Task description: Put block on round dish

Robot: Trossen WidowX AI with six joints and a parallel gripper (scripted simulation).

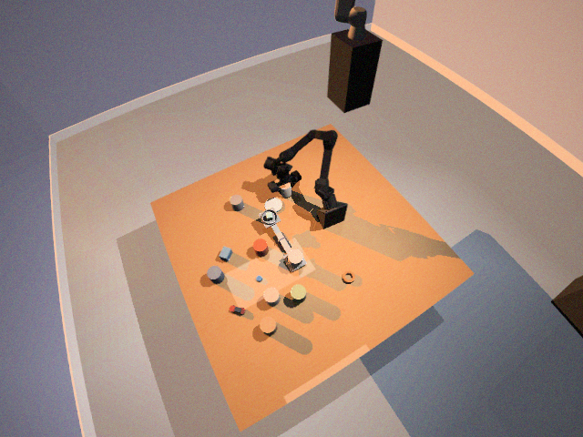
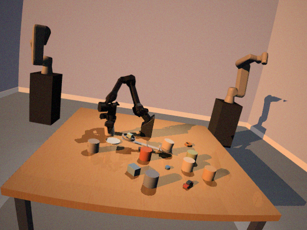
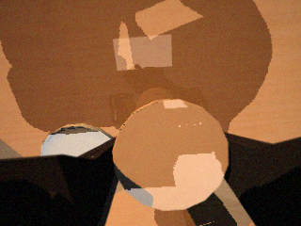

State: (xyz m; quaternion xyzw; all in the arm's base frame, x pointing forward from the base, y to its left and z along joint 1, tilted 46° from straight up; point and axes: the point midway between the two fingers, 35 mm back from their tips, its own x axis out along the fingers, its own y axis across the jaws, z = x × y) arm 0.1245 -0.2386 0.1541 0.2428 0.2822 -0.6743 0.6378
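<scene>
My gripper tip is now 17 cm short of the pale green block, 15 cm to the right of it and 6 cm below it. Round my gripper tip: small balance: 27 cm to the left, 16 cm ahead, 1 cm above; grey-beige cylinder: 29 cm ahead, 7 cm to the right, 1 cm above; round dish: 10 cm ahead, 4 cm to the left, 2 cm below.
</scene>
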